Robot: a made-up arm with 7 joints.
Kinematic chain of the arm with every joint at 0, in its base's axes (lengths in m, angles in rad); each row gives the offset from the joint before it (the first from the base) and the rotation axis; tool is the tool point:
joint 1: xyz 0 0.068 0 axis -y
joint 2: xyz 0 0.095 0 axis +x
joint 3: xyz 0 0 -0.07 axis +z
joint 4: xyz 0 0 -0.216 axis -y
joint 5: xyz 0 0 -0.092 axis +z
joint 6: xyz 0 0 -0.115 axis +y
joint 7: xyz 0 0 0 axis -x
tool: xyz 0 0 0
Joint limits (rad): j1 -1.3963..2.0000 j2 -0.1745..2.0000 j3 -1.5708..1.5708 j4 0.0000..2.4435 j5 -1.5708..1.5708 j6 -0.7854..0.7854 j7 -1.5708..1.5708
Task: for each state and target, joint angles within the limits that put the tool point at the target. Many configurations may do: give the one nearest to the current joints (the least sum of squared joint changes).
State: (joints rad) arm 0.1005 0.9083 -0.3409 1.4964 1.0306 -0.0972 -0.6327
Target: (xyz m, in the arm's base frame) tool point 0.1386 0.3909 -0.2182
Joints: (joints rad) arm -0.2662 1.1971 -0.3912 1.6205 1.0306 -0.0972 -0.6327
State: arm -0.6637 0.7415 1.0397 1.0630 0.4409 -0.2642 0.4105
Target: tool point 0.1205 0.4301 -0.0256
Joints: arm -0.5717 1.1070 0.9425 1.8986 0.4409 -0.2642 0.4105
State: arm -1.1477 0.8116 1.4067 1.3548 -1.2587 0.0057 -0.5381
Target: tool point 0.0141 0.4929 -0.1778
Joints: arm -0.7640 0.7645 0.8641 1.4352 -1.2587 0.0057 -0.5381
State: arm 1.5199 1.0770 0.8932 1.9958 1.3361 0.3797 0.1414
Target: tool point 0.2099 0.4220 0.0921
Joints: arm 1.2259 0.5499 0.7040 1.6132 1.3361 0.3797 0.1414
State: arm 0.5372 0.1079 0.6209 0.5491 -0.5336 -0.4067 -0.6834
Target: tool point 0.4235 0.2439 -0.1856
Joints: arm 0.9310 0.0382 0.5492 0.6296 -0.5336 -0.4067 -0.6834
